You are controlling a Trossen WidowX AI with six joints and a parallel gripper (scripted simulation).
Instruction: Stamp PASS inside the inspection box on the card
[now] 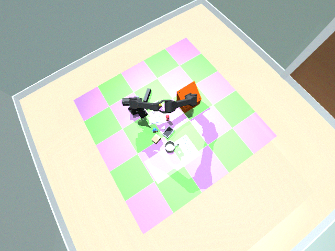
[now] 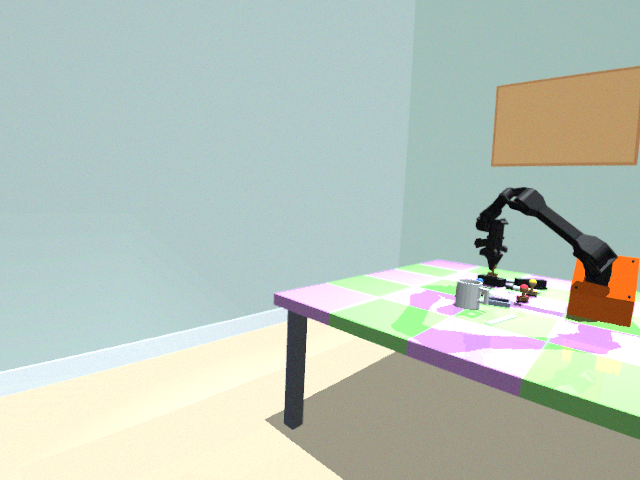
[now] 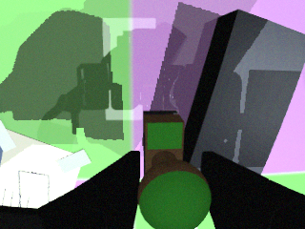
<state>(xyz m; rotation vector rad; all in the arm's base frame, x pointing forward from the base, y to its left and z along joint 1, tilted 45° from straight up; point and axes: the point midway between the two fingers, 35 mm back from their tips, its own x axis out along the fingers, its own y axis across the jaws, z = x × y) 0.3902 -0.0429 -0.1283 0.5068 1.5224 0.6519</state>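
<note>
The dark ink pad lies 12 cm behind my gripper tip, 26 cm to the left of it and 7 cm below it. Also, from my gripper tip: long black bar 12 cm behind, 14 cm to the right, 6 cm below; white card 7 cm behind, 10 cm to the left, 8 cm below; dark slab 1 cm ahead, 5 cm to the right, 6 cm below.
</note>
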